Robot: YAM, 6 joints.
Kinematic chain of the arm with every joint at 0, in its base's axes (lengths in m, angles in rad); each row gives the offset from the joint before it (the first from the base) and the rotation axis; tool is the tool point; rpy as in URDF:
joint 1: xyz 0 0 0.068 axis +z
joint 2: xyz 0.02 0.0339 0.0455 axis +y
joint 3: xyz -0.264 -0.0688 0 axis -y
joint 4: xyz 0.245 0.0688 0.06 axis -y
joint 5: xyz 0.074 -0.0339 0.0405 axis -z
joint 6: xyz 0.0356 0 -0.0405 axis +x
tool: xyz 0 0 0 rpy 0 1.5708 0
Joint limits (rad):
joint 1: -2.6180..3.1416
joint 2: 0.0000..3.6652
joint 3: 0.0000..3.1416
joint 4: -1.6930..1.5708
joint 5: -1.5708..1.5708
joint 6: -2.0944..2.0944
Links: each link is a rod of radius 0.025 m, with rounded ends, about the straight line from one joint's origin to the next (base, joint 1, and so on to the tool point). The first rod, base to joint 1, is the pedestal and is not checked.
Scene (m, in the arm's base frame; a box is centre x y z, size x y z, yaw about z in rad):
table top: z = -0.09
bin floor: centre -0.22 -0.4 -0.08 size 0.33 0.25 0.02 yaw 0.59
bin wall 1: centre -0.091 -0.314 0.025 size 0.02 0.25 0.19 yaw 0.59
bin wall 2: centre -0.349 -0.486 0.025 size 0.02 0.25 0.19 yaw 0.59
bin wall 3: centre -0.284 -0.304 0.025 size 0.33 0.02 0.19 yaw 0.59
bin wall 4: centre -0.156 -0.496 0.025 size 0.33 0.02 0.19 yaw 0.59
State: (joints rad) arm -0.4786 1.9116 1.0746 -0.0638 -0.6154 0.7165
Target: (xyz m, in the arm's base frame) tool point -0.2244 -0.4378 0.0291
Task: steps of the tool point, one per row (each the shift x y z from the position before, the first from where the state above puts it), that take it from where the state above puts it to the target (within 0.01 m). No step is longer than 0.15 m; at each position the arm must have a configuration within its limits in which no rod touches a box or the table.
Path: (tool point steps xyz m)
1: -0.0385 -0.1009 0.0124
2: -0.0687 -0.0897 0.0130
3: -0.0952 -0.0695 0.0135
4: -0.1153 -0.0415 0.0140
5: -0.1266 -0.0078 0.0145
6: -0.1276 0.0288 0.0148
7: -0.0047 -0.0085 -0.0967
8: 0.0047 0.0085 -0.0962

